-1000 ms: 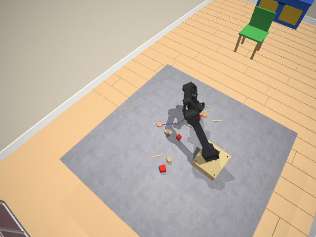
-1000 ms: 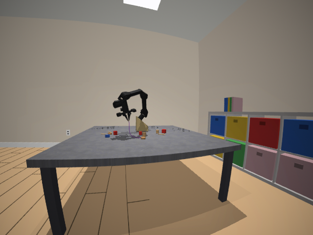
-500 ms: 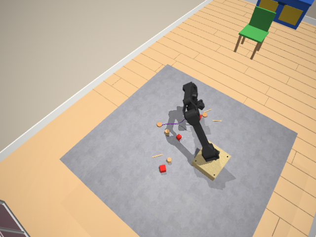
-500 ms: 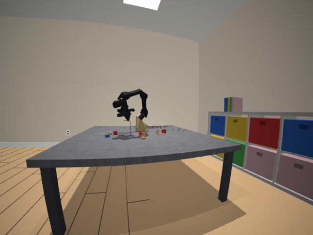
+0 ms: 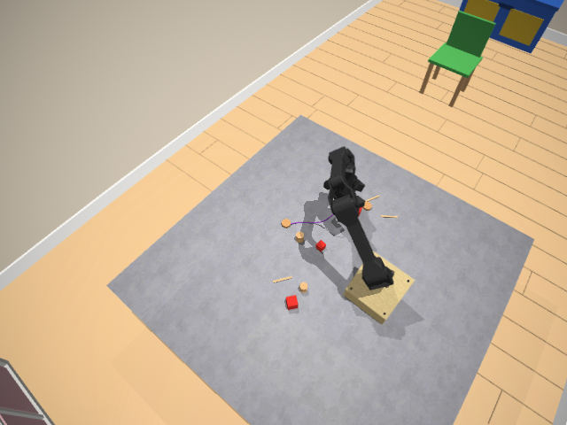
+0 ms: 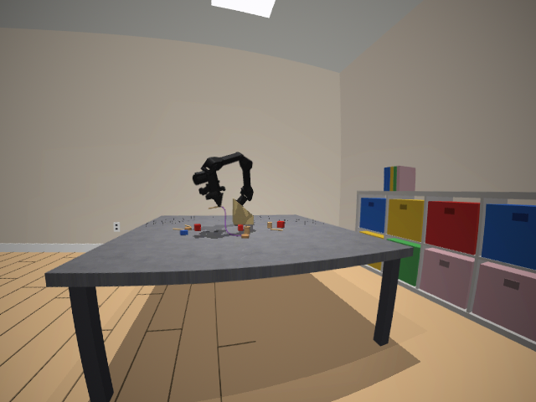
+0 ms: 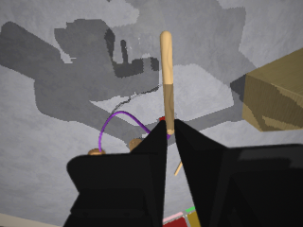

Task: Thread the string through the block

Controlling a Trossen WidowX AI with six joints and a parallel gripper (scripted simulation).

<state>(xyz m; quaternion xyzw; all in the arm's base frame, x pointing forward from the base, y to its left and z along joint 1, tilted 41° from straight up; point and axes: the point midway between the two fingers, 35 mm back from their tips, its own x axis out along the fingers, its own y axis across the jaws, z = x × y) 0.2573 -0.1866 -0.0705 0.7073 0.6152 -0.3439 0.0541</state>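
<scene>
Now: gripper tip 10 mm past the stick on the string and 10 mm to the left of it. Round my gripper tip: blue piece 70 mm ahead, 200 mm to the right, 130 mm below; then wooden cylinder 110 mm ahead, 130 mm to the left, 120 mm below; then red wooden block 10 mm ahead, 120 mm to the left, 120 mm below.
</scene>
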